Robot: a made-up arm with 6 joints.
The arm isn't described. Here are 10 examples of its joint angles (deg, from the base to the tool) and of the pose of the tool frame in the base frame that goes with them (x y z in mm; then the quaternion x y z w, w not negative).
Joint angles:
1: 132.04 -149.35 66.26 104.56 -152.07 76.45
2: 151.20 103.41 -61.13 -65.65 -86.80 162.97
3: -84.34 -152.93 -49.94 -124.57 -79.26 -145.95
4: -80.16 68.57 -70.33 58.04 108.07 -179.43
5: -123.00 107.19 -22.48 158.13 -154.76 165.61
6: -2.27 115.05 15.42 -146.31 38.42 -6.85
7: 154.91 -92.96 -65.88 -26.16 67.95 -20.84
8: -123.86 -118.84 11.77 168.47 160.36 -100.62
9: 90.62 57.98 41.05 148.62 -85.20 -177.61
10: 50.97 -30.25 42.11 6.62 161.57 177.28
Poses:
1: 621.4 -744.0 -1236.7 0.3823 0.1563 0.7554 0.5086
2: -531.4 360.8 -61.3 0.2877 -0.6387 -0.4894 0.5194
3: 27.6 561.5 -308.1 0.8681 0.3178 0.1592 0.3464
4: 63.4 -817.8 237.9 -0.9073 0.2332 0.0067 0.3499
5: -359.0 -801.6 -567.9 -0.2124 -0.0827 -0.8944 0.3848
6: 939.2 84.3 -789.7 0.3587 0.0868 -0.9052 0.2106
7: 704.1 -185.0 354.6 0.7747 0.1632 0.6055 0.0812
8: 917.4 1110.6 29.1 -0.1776 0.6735 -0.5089 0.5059
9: -141.5 1559.5 798.5 0.4887 -0.2678 0.4131 0.7203
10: -182.9 -455.9 1795.4 0.4342 0.1387 -0.8244 0.3355
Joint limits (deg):
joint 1: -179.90..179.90
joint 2: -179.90..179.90
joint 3: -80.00..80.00
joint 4: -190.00..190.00
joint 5: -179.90..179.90
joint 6: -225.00..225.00
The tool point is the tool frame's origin. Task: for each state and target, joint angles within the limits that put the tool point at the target. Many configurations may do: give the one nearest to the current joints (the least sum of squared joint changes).
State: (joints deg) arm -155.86 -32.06 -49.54 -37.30 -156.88 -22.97
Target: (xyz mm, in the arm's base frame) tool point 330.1 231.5 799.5
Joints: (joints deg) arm -159.51 -40.57 -71.16 -46.08 -156.88 -22.97
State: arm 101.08 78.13 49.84 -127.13 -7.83 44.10
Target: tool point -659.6 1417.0 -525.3
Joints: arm 110.50 110.30 80.00 -146.32 -7.83 44.10
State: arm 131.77 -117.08 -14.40 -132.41 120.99 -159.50
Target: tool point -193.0 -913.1 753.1
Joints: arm 84.52 -86.96 -18.54 -135.97 120.99 -159.50
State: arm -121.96 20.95 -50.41 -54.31 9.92 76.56
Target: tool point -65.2 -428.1 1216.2
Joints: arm -88.59 -3.02 -15.26 -58.76 9.92 76.56
